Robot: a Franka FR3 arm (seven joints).
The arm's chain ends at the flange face. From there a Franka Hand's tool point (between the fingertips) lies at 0.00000 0.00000 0.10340 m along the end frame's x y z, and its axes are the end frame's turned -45 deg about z.
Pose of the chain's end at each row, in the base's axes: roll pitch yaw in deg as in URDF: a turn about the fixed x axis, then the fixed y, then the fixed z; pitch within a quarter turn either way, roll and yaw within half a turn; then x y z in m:
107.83 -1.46 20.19 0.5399 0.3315 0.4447
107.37 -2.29 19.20 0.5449 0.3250 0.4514
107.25 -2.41 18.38 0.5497 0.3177 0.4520
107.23 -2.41 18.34 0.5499 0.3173 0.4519
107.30 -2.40 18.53 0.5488 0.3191 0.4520
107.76 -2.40 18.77 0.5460 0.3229 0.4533
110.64 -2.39 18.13 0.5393 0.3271 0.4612
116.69 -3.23 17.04 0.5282 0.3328 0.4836
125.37 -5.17 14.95 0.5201 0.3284 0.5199
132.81 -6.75 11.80 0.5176 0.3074 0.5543
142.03 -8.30 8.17 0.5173 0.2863 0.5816
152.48 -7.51 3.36 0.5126 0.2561 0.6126
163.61 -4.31 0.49 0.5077 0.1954 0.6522
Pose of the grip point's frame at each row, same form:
113.89 40.91 36.84 0.5746 0.2394 0.4130
113.01 40.25 35.26 0.5785 0.2322 0.4206
112.81 40.16 34.31 0.5821 0.2244 0.4214
112.79 40.17 34.25 0.5822 0.2240 0.4213
112.88 40.16 34.50 0.5814 0.2259 0.4213
113.45 40.03 35.13 0.5789 0.2301 0.4218
117.02 39.17 36.88 0.5709 0.2356 0.4248
123.77 36.22 40.22 0.5578 0.2452 0.4372
132.10 30.70 43.38 0.5471 0.2483 0.4603
138.44 25.60 44.00 0.5412 0.2348 0.4845
145.68 19.17 44.34 0.5380 0.2250 0.5009
154.66 13.39 43.50 0.5274 0.2091 0.5217
165.24 8.38 43.78 0.5154 0.1663 0.5533

